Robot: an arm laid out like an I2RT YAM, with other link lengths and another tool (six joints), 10 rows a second.
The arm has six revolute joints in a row. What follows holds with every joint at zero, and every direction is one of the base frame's. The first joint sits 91.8 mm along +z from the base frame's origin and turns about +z. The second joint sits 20.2 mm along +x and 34.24 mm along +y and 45.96 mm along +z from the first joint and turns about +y. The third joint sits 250.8 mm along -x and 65.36 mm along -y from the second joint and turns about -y. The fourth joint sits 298.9 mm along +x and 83.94 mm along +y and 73.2 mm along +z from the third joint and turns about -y. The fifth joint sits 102.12 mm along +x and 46.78 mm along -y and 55.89 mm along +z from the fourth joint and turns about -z. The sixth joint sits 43.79 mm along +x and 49.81 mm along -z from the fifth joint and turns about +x. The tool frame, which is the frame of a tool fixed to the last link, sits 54 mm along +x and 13 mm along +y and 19 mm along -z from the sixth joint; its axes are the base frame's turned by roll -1.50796, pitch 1.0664 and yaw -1.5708 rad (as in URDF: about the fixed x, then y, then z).
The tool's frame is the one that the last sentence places.
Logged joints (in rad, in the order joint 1, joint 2, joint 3, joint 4, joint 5, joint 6), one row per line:
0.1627 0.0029 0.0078 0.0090 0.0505 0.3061
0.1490 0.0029 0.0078 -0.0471 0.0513 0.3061
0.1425 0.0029 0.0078 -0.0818 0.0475 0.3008
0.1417 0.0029 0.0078 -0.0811 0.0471 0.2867
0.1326 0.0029 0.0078 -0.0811 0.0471 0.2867
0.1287 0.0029 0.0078 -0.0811 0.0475 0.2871
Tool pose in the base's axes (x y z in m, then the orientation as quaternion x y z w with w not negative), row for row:
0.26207 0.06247 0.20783 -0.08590 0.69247 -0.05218 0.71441
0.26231 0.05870 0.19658 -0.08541 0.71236 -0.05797 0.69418
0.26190 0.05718 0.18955 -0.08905 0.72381 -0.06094 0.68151
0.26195 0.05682 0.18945 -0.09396 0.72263 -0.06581 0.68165
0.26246 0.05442 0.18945 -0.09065 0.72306 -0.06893 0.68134
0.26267 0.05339 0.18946 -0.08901 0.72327 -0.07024 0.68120
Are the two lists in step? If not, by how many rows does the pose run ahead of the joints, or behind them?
They are in step.
